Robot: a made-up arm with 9 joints. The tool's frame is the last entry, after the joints.
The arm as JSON. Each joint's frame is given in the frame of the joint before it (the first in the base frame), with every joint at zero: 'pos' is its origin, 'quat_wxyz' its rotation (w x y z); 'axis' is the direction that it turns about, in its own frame. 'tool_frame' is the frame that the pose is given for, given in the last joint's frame.
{
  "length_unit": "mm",
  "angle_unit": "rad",
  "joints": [
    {
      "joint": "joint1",
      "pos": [
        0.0,
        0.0,
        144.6
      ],
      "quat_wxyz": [
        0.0,
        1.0,
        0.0,
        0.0
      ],
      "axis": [
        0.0,
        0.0,
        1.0
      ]
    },
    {
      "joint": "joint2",
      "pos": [
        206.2,
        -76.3,
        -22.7
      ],
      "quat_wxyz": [
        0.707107,
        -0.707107,
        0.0,
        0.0
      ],
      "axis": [
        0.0,
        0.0,
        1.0
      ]
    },
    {
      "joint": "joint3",
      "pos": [
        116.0,
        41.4,
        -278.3
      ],
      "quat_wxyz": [
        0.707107,
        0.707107,
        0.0,
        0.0
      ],
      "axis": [
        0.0,
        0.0,
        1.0
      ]
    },
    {
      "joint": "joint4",
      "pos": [
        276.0,
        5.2,
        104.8
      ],
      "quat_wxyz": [
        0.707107,
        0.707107,
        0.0,
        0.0
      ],
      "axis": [
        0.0,
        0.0,
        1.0
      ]
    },
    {
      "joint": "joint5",
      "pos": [
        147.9,
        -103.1,
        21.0
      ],
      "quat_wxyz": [
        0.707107,
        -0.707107,
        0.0,
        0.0
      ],
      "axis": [
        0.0,
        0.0,
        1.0
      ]
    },
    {
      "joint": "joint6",
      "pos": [
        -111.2,
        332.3,
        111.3
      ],
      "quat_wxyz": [
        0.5,
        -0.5,
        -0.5,
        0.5
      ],
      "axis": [
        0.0,
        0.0,
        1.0
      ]
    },
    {
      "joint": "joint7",
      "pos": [
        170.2,
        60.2,
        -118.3
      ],
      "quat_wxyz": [
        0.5,
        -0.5,
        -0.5,
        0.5
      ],
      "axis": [
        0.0,
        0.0,
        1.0
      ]
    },
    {
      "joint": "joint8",
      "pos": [
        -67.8,
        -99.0,
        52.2
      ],
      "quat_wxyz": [
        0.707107,
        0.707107,
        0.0,
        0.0
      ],
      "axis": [
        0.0,
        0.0,
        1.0
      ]
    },
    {
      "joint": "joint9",
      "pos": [
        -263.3,
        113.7,
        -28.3
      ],
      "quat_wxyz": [
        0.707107,
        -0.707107,
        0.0,
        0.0
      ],
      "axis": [
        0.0,
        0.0,
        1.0
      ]
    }
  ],
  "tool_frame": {
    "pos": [
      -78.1,
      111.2,
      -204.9
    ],
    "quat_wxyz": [
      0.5,
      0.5,
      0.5,
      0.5
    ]
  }
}
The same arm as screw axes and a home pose.
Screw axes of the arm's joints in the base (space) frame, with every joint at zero. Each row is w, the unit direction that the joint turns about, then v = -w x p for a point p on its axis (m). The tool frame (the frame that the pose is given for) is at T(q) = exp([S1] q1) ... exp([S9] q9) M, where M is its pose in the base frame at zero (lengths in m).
S1: w 0 0 -1 v 0.0000 0.0000 0.0000
S2: w 0 -1 0 v 0.1673 0.0000 -0.2062
S3: w 0 0 -1 v -0.3546 0.3222 0.0000
S4: w 0 1 0 v -0.1039 0.0000 0.5982
S5: w 0 0 -1 v -0.3704 0.7461 0.0000
S6: w -1 0 0 v 0.0000 -0.0957 0.0381
S7: w 0 1 0 v -0.1559 0.0000 0.7532
S8: w -1 0 0 v 0.0000 -0.0881 -0.0799
S9: w 0 1 0 v 0.1752 0.0000 0.6825
M =
1 0 0 0.7937
0 1 0 -0.1711
0 0 1 -0.2533
0 0 0 1

